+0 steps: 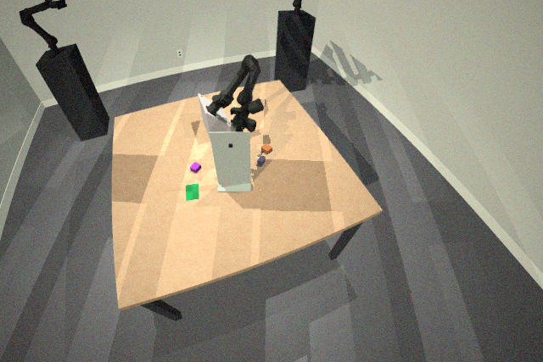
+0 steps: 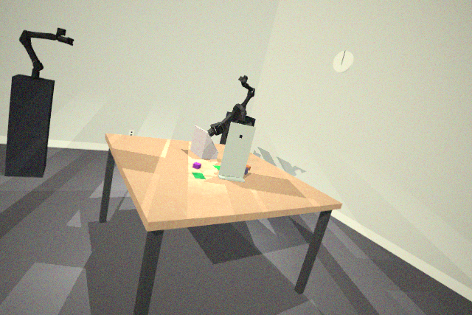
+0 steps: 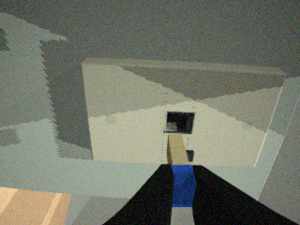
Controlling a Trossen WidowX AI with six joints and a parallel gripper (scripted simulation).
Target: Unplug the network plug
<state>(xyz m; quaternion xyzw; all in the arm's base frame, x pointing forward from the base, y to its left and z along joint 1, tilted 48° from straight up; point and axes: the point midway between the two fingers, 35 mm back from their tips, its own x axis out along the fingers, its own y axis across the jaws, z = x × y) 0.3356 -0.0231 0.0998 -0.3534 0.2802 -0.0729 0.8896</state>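
Right now my gripper tip is 11 cm past the green marked square, 2 cm to the right of it and 28 cm above it. Also, from my gripper tip: grey panel: 6 cm ahead, 3 cm to the right, 11 cm below; then lilac block: 3 cm behind, 16 cm to the left, 26 cm below; then orange block: 11 cm behind, 22 cm to the left, 27 cm below.
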